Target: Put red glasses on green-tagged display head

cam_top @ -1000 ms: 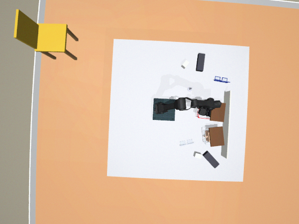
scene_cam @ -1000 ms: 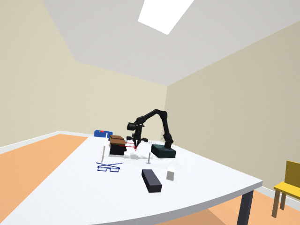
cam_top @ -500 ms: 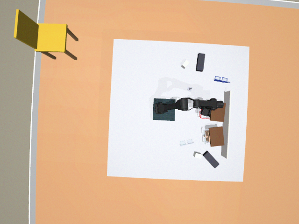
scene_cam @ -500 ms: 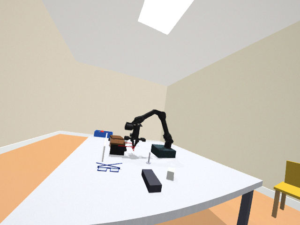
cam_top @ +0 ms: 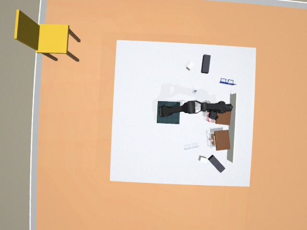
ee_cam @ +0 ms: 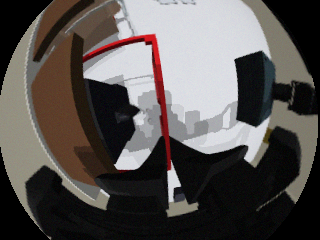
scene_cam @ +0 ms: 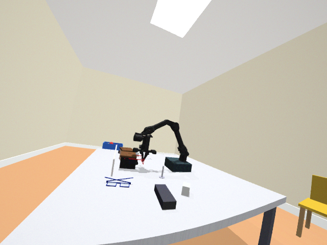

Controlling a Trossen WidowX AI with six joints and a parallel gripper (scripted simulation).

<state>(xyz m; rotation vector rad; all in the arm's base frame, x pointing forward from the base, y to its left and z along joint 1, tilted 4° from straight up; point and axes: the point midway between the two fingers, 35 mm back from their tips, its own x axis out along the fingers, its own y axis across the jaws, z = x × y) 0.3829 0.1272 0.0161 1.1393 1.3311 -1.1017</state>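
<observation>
Now: the dark-faced display head 10 cm ahead of my gripper tip, 2 cm to the right of it and 1 cm below it. Round my gripper tip: grey panel (25 cm ahead, 11 cm to the right, 1 cm below); then upright pin (14 cm behind, 13 cm to the left, 4 cm below); then skin-toned display head (14 cm ahead, 24 cm to the right, 1 cm below).
</observation>
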